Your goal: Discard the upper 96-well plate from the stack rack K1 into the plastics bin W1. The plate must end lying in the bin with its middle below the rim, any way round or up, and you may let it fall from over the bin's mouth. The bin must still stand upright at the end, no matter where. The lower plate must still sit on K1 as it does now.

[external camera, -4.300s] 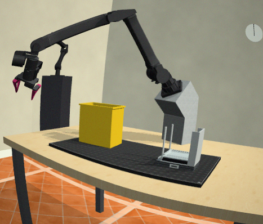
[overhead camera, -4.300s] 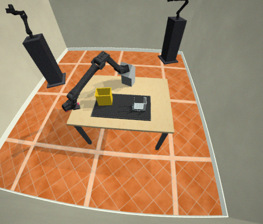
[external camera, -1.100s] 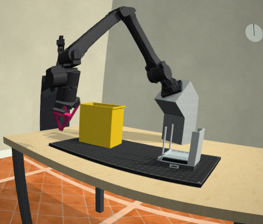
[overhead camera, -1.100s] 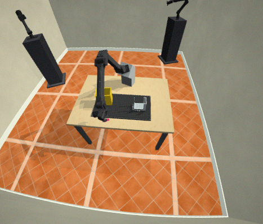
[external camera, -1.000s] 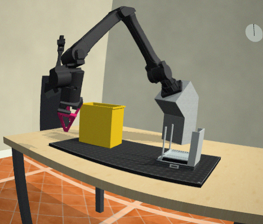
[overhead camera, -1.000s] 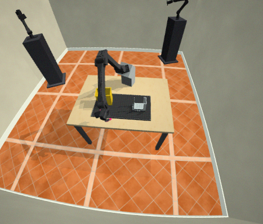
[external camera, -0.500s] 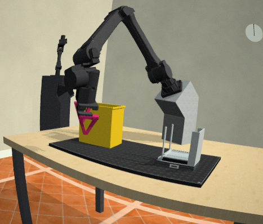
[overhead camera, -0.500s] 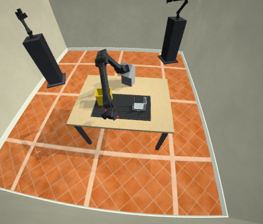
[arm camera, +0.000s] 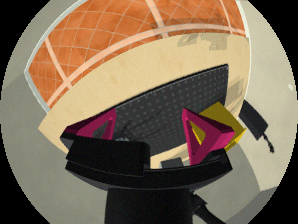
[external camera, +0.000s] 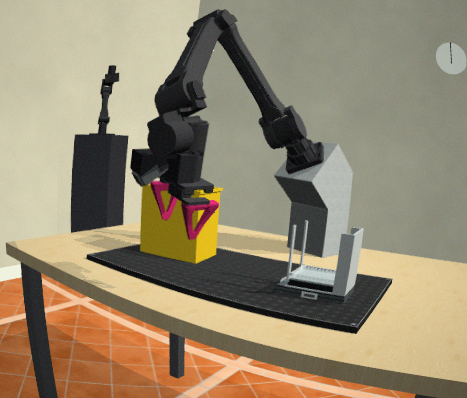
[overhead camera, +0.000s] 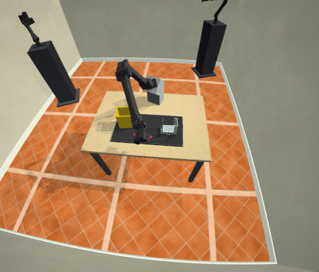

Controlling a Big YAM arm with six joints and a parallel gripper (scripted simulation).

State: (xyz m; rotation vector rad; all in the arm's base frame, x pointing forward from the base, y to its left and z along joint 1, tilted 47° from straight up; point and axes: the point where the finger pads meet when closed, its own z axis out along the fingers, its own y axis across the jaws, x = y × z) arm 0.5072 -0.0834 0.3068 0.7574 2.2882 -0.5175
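Now: the white 96-well plate 290 mm to the left of my hand, 110 mm behind it and 100 mm below it. The rest, counted from my hand: grey back wall: 350 mm to the left, 90 mm behind, 60 mm below; dark plate: 290 mm to the left, 110 mm below, 110 mm behind; yellow plastics bin W1: 330 mm behind, 90 mm to the right, 50 mm below.
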